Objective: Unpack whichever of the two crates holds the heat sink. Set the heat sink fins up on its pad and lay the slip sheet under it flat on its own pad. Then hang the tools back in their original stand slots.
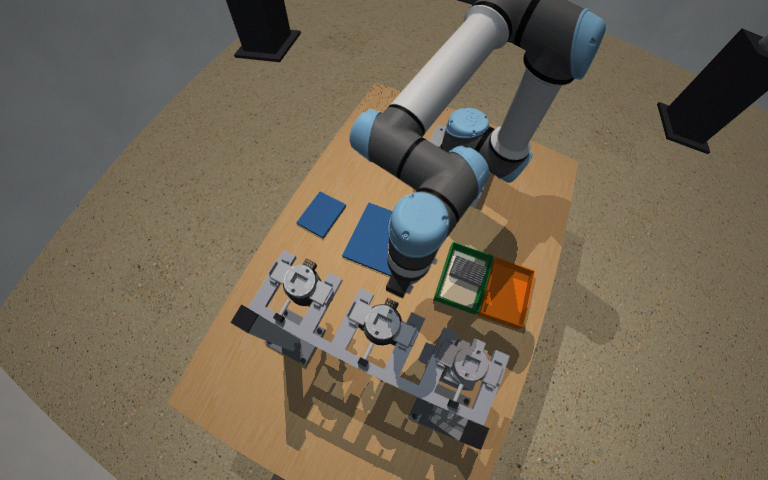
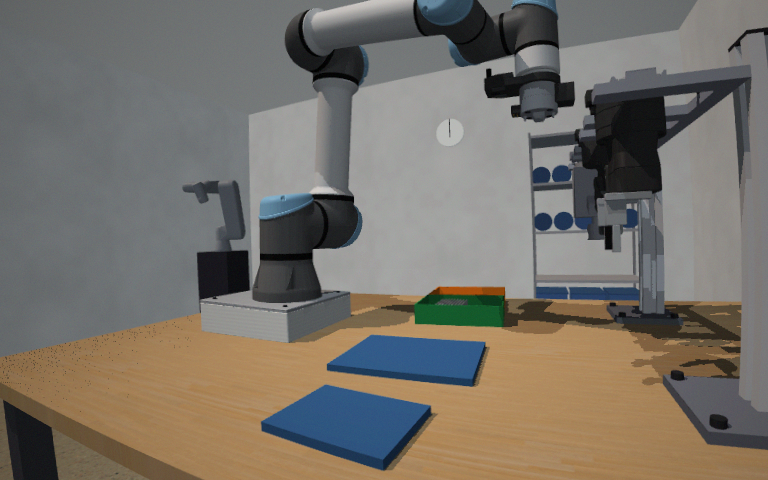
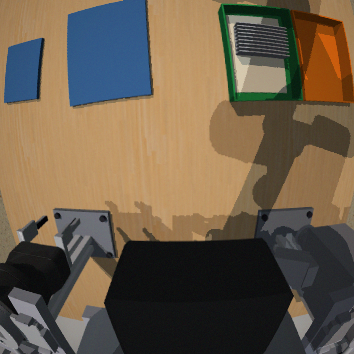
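The arm's tool changer is bare, with no gripper or vacuum tool on it, high in front of the stand. The heat sink lies fins up in the green crate. The pale slip sheet shows under it. The orange crate beside it looks empty. The larger blue pad and smaller blue pad are bare.
The tool stand runs along one side of the table. Three tools hang in its slots: a left one, a middle one and a right one. The crates stand side by side, touching or nearly so.
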